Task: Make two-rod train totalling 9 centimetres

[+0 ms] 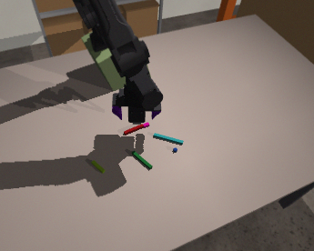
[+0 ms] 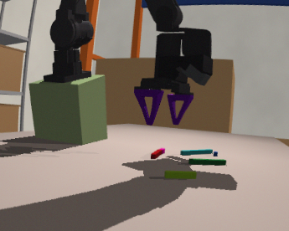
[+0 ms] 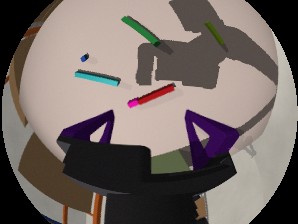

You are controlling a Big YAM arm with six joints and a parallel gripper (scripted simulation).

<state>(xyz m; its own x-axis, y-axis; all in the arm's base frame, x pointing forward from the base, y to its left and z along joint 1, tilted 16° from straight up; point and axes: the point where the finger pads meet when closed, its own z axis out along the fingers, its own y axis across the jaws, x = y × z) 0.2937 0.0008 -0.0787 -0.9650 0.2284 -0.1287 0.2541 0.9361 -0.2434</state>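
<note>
Now: the red rod 10 mm behind my hand, 10 mm to the right of it and 70 mm below it. Round my hand: magenta rod (10 mm behind, 40 mm to the left, 70 mm below); turquoise rod (60 mm ahead, 90 mm to the left, 70 mm below); green rod (110 mm ahead, 20 mm to the right, 70 mm below).
</note>
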